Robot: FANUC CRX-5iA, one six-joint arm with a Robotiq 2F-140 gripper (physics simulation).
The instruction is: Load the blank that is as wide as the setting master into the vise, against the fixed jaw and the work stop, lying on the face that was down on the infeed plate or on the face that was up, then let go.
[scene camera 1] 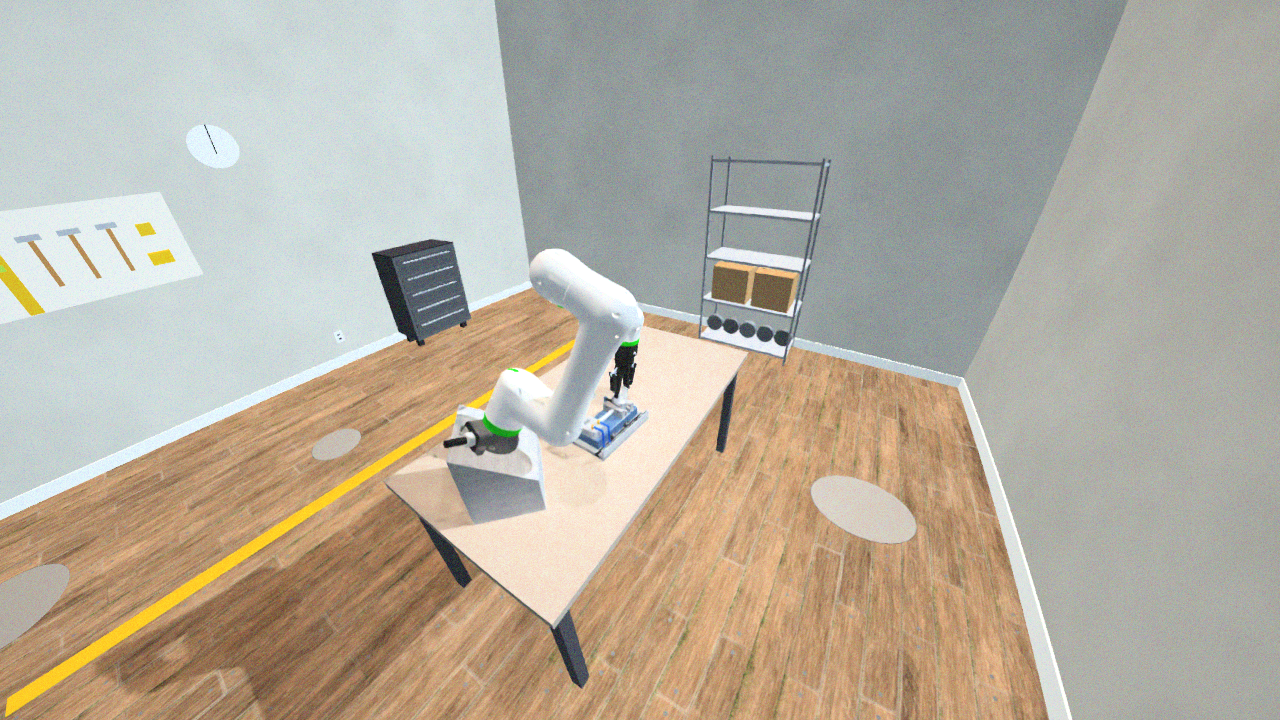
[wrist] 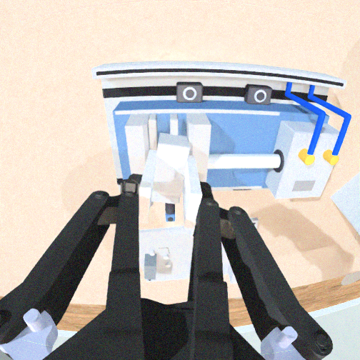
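Seen in the pictures: gripper, fingertip midpoint: [scene camera 1: 620,401]; arm's base, link origin: [scene camera 1: 495,437].
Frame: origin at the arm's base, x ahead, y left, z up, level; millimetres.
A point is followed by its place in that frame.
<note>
The vise [scene camera 1: 611,426] {y -147, x 397, z -158 mm} [wrist: 240,135] has a blue bed; in the wrist view a pale left jaw [wrist: 136,137] and a pale right jaw [wrist: 199,135] stand apart, with two thin upright strips between them. My gripper [scene camera 1: 619,394] {y -114, x 497, z -112 mm} [wrist: 169,166] is shut on a pale blank [wrist: 173,145], one white fingertip on each side. The blank's far end shows over the gap between the jaws. Its height above the strips and any contact with the jaws cannot be told. Which part is the work stop is unclear, and the setting master cannot be made out.
A rod [wrist: 245,161] joins the right jaw to a pale housing [wrist: 300,170] with blue hoses and yellow fittings. Two dark clamps stand along the back rail [wrist: 220,71]. Below the fingertips is a pale plate [wrist: 177,240] with a small grey block [wrist: 150,265]. The table [scene camera 1: 572,555] {y -370, x -62, z -219 mm} carries all this.
</note>
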